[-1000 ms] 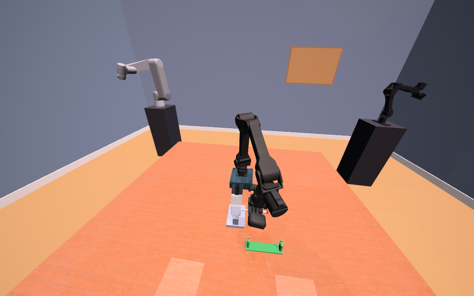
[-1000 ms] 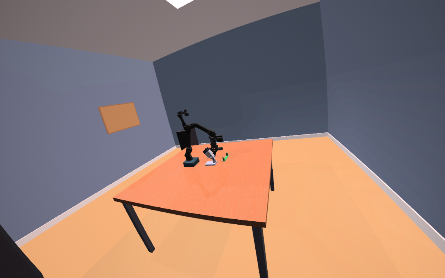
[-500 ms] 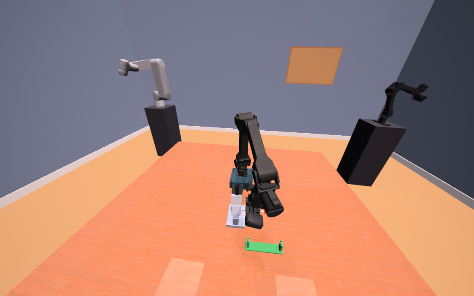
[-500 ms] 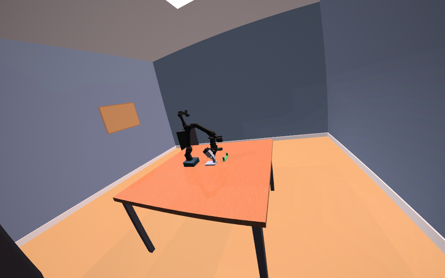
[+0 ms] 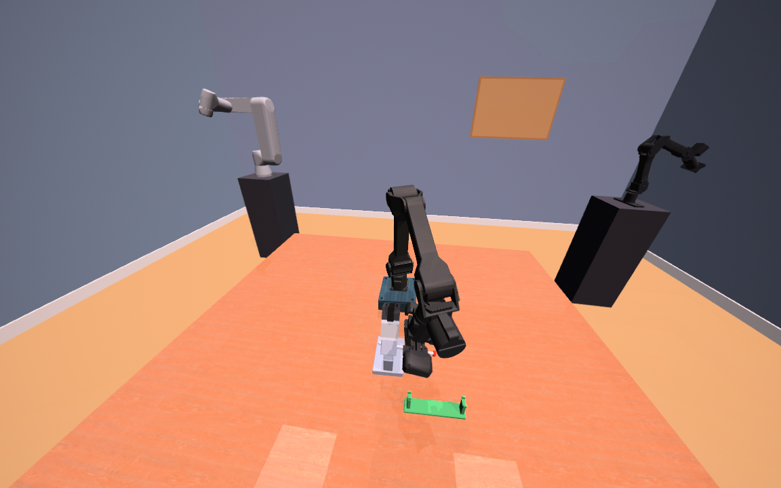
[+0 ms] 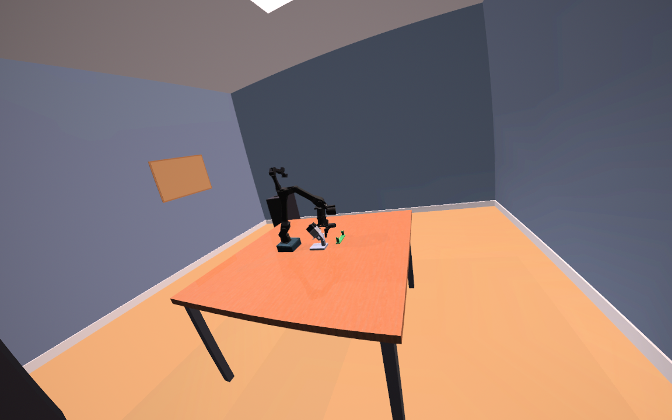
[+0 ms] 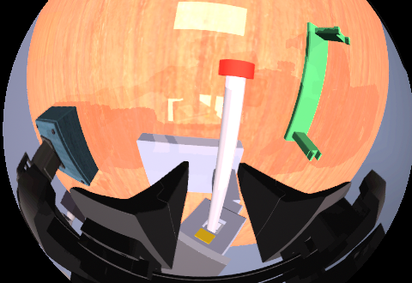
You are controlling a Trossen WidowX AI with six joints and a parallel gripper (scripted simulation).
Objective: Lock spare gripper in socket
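Now: gripper tip 5 cm to the left of the mount and 1 cm past it. From my gripper tip the other things lie so: spare gripper: 7 cm above, 5 cm to the right, 2 cm behind; green stand: 9 cm ahead, 8 cm to the left, 2 cm below.
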